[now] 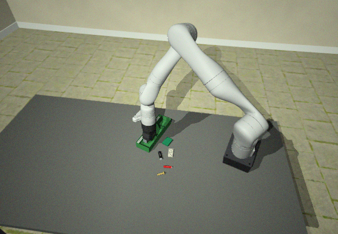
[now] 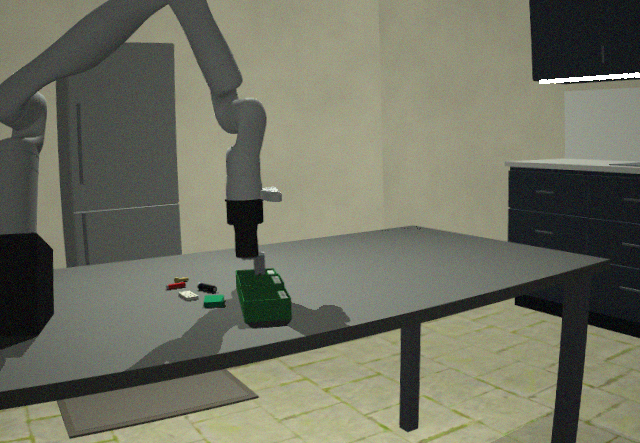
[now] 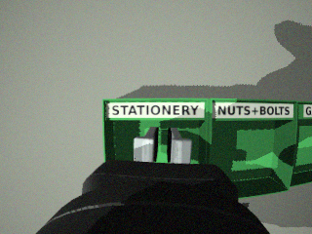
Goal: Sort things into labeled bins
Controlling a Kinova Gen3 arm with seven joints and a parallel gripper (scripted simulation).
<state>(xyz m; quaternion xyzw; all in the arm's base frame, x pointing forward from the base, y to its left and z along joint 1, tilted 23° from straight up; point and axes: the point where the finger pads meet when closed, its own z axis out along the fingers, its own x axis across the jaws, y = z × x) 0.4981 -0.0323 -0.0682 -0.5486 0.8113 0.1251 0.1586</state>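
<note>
Now: hand 15 cm past the white domino-like tile, 4 cm to the right of it and 3 cm above it. The rest, counted from my hand: green block: 11 cm behind, 3 cm to the right, 3 cm below; green three-compartment bin: 7 cm to the right, 3 cm behind, 1 cm below; black battery: 9 cm behind, 7 cm to the left, 3 cm below.
</note>
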